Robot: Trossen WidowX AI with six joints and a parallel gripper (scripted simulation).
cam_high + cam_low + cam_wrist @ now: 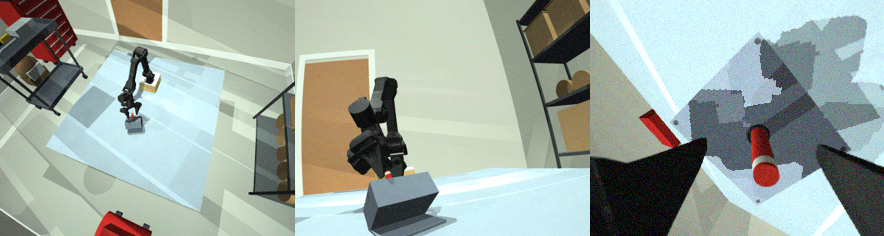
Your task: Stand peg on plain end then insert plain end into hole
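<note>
My gripper tip is 1 cm past the red peg and 1 cm below it. Round my gripper tip: grey sloped panel 2 cm ahead, 2 cm to the left, 4 cm below.
</note>
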